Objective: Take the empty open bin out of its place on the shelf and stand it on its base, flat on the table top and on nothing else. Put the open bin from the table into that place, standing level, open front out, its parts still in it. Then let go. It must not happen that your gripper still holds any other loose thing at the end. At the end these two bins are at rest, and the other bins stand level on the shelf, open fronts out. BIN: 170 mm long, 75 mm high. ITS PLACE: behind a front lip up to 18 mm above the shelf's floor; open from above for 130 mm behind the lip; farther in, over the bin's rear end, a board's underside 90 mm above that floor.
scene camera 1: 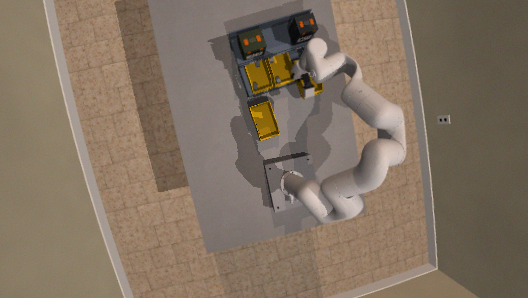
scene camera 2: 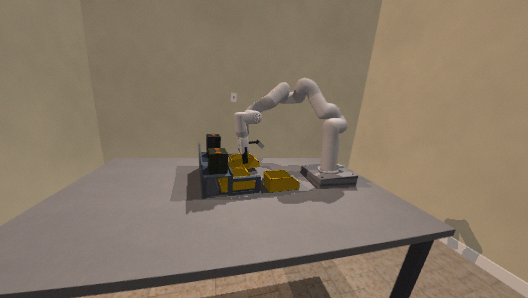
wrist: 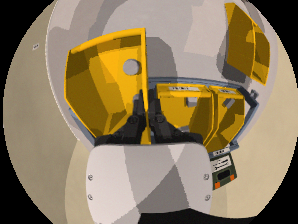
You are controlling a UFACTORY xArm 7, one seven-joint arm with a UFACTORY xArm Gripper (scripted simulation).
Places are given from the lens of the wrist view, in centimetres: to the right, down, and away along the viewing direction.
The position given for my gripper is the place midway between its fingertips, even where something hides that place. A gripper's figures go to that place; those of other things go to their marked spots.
my gripper [wrist: 147, 97]: 0, -2, 13
yellow bin [wrist: 96, 88]: -10, -4, 16
yellow bin [wrist: 243, 42]: 16, -12, 7
yellow bin [wrist: 230, 121]: 22, 3, 21
